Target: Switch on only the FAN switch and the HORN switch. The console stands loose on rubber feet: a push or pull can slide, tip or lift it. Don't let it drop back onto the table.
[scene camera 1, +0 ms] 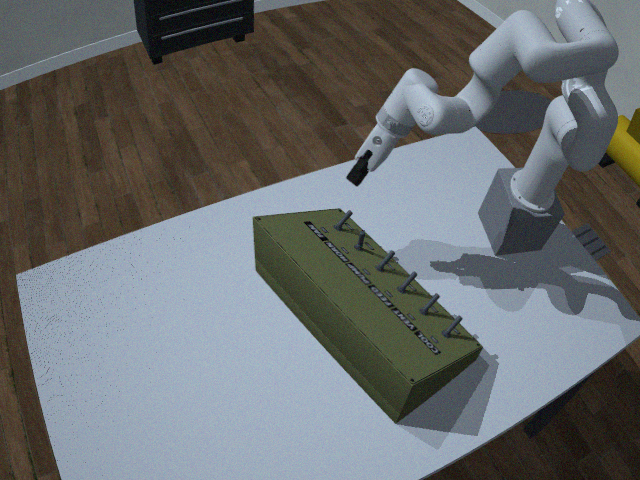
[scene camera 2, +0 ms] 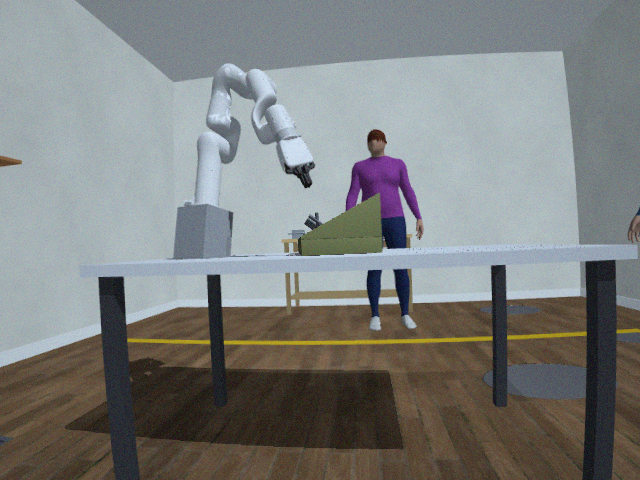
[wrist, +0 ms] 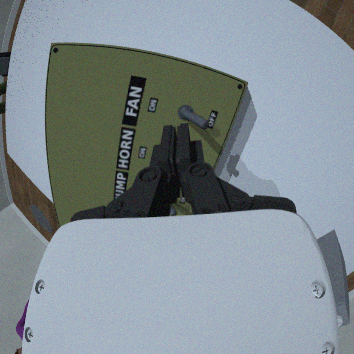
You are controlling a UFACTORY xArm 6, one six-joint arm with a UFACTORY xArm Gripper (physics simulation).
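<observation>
The green sloped console sits level on the table. The FAN switch leans toward its OFF label in the wrist view. The HORN switch stands at a different angle from the other levers in scene camera 1, tilted more toward its ON side; the gripper hides it in the wrist view. My gripper is shut and empty. It hangs above the FAN end of the console, apart from the levers in both scene views.
The PUMP, FEED, VENT and COOL levers continue the row, all leaning the same way as FAN. The robot's grey base block stands on the table. A person stands behind the table.
</observation>
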